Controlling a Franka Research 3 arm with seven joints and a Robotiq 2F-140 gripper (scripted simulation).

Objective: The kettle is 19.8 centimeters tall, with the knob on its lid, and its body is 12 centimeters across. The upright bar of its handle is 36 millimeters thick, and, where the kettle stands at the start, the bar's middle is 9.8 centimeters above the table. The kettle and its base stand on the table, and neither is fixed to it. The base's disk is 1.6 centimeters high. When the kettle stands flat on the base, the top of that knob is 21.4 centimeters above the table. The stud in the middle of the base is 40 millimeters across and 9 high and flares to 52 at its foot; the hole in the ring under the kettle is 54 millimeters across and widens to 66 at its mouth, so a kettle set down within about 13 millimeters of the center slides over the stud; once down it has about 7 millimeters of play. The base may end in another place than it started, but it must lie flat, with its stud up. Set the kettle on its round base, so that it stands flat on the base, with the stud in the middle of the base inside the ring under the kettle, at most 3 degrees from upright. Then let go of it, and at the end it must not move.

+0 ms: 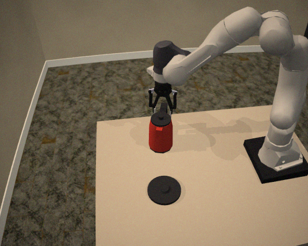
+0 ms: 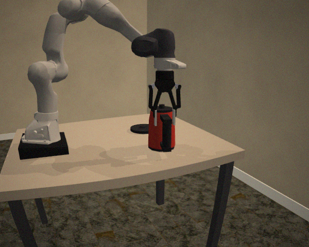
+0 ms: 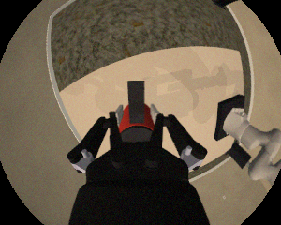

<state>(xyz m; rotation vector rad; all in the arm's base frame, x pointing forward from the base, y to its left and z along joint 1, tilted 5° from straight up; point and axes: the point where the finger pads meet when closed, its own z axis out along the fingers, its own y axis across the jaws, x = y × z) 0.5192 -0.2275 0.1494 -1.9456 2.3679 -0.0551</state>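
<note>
The red kettle is 60 mm below my hand, 30 mm to the left of it and 10 mm ahead of it. Also, from my hand: round kettle base: 350 mm to the left, 140 mm below, 20 mm ahead.
</note>
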